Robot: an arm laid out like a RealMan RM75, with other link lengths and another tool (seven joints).
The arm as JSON. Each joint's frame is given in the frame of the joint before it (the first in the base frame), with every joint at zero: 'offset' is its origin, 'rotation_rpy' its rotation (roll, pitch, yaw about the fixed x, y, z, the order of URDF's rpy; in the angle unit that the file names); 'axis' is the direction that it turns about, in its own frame. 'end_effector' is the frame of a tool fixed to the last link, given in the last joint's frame.
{
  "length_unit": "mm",
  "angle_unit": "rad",
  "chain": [
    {
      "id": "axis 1",
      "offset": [
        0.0,
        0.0,
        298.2
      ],
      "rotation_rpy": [
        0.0,
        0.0,
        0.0
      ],
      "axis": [
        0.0,
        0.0,
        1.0
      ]
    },
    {
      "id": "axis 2",
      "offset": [
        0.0,
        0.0,
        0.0
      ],
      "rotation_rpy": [
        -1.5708,
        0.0,
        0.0
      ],
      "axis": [
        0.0,
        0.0,
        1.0
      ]
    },
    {
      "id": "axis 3",
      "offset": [
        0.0,
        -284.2,
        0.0
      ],
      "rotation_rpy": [
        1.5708,
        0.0,
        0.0
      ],
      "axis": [
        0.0,
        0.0,
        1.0
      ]
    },
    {
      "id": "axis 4",
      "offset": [
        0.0,
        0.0,
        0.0
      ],
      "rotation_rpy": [
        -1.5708,
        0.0,
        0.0
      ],
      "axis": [
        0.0,
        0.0,
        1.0
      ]
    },
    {
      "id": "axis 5",
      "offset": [
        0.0,
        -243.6,
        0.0
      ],
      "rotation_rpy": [
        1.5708,
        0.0,
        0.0
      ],
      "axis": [
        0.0,
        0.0,
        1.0
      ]
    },
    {
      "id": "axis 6",
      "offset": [
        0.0,
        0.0,
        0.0
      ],
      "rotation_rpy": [
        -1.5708,
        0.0,
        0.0
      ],
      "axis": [
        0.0,
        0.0,
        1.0
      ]
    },
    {
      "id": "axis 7",
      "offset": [
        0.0,
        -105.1,
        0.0
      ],
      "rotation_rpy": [
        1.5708,
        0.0,
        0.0
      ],
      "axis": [
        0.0,
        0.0,
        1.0
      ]
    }
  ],
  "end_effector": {
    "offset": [
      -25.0,
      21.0,
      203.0
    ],
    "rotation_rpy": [
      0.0,
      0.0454,
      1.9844
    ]
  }
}
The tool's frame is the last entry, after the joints.
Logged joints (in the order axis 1, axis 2, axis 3, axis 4, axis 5, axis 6, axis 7), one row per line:
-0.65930, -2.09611, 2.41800, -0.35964, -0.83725, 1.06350, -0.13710
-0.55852, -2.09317, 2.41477, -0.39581, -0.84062, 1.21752, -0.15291
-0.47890, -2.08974, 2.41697, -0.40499, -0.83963, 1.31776, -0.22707
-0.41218, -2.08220, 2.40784, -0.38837, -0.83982, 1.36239, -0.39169
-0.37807, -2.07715, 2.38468, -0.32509, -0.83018, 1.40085, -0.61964
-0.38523, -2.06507, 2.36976, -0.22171, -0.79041, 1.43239, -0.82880
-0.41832, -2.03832, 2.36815, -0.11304, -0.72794, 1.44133, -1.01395
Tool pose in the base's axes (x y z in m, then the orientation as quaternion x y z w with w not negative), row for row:
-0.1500, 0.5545, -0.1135, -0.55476, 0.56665, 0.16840, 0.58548
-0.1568, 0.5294, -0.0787, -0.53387, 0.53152, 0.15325, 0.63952
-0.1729, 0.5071, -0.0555, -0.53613, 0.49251, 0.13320, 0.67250
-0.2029, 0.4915, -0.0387, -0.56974, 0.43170, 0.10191, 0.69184
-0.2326, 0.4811, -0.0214, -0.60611, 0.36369, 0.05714, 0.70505
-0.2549, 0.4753, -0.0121, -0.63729, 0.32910, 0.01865, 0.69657
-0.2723, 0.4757, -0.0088, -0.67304, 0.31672, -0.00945, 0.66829
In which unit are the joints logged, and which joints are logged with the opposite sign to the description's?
The joints are logged in radians. Opposite sign: axis 4.
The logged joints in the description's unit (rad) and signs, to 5 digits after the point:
-0.65930, -2.09611, 2.41800, 0.35964, -0.83725, 1.06350, -0.13710
-0.55852, -2.09317, 2.41477, 0.39581, -0.84062, 1.21752, -0.15291
-0.47890, -2.08974, 2.41697, 0.40499, -0.83963, 1.31776, -0.22707
-0.41218, -2.08220, 2.40784, 0.38837, -0.83982, 1.36239, -0.39169
-0.37807, -2.07715, 2.38468, 0.32509, -0.83018, 1.40085, -0.61964
-0.38523, -2.06507, 2.36976, 0.22171, -0.79041, 1.43239, -0.82880
-0.41832, -2.03832, 2.36815, 0.11304, -0.72794, 1.44133, -1.01395

